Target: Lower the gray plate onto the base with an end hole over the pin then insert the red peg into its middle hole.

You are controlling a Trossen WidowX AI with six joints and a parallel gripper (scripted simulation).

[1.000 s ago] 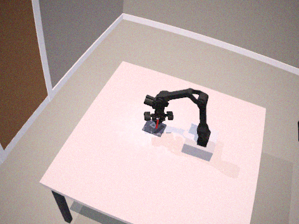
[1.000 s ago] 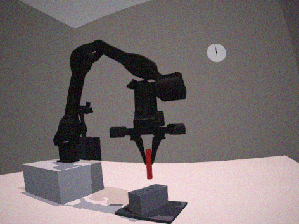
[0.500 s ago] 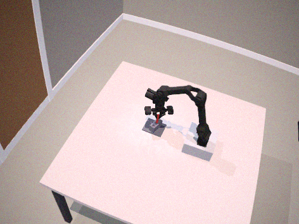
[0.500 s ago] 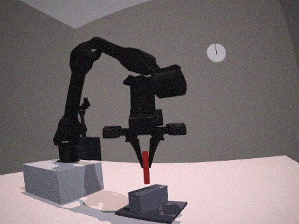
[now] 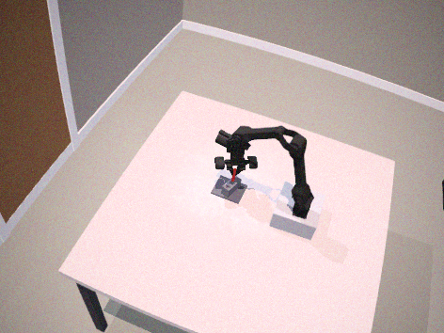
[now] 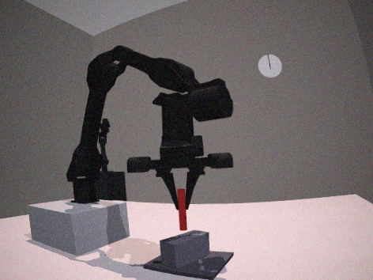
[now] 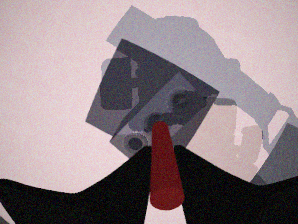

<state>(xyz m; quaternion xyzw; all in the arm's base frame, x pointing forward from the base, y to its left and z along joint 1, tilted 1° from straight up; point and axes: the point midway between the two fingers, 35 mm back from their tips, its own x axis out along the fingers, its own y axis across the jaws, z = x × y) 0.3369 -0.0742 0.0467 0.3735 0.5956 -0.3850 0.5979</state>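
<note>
The red peg is right at my gripper tip. Also, from my gripper tip: dark flat base: 10 cm below, 2 cm to the left, 1 cm ahead; gray plate: 7 cm below.
</note>
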